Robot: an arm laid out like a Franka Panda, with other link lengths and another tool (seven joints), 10 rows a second.
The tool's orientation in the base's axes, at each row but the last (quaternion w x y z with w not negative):
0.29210 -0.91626 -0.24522 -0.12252
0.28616 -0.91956 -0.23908 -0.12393
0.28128 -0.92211 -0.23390 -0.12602
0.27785 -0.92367 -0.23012 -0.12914
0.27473 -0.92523 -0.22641 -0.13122
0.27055 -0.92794 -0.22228 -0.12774
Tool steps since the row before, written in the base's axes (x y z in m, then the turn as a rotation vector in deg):
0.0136 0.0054 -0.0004 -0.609 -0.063 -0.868
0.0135 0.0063 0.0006 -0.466 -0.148 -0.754
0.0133 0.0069 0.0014 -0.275 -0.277 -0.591
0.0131 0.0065 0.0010 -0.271 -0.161 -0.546
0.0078 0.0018 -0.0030 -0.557 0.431 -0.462
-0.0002 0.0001 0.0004 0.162 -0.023 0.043
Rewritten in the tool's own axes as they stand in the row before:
0.0134 0.0034 0.0046 -0.861 0.140 0.607
0.0141 0.0021 0.0044 -0.728 0.221 0.478
0.0144 0.0010 0.0042 -0.551 0.336 0.291
0.0139 0.0012 0.0044 -0.490 0.232 0.321
0.0063 0.0038 0.0044 -0.501 -0.388 0.555
0.0000 -0.0003 -0.0003 0.148 0.076 -0.029

